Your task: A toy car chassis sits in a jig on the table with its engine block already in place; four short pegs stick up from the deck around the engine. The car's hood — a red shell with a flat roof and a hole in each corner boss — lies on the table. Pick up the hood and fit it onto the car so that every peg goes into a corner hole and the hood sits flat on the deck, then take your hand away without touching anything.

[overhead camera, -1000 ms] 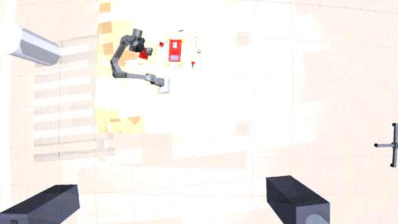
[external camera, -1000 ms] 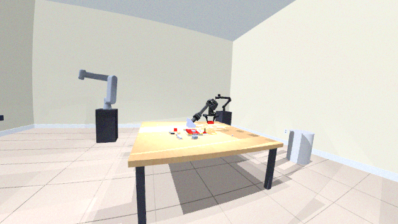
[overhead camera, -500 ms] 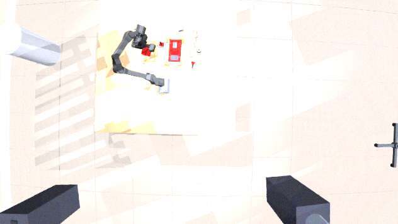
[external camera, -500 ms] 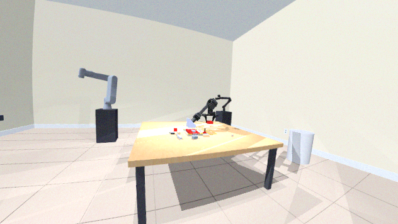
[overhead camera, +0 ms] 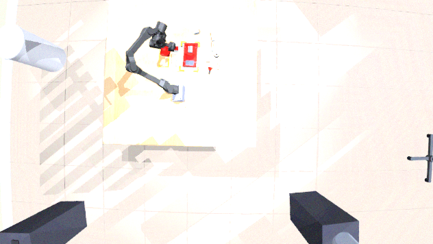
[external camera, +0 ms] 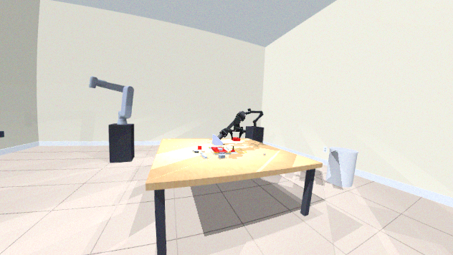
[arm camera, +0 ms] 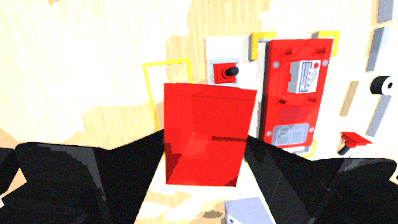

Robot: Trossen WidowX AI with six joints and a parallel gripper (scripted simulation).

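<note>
My gripper tip is now 30 mm short of the grey engine block, 170 mm to the left of it and 90 mm above it. From my gripper tip the other things lie so: black wheel (20 mm behind, 390 mm to the right, 110 mm below); red hood (right at my gripper tip).
</note>
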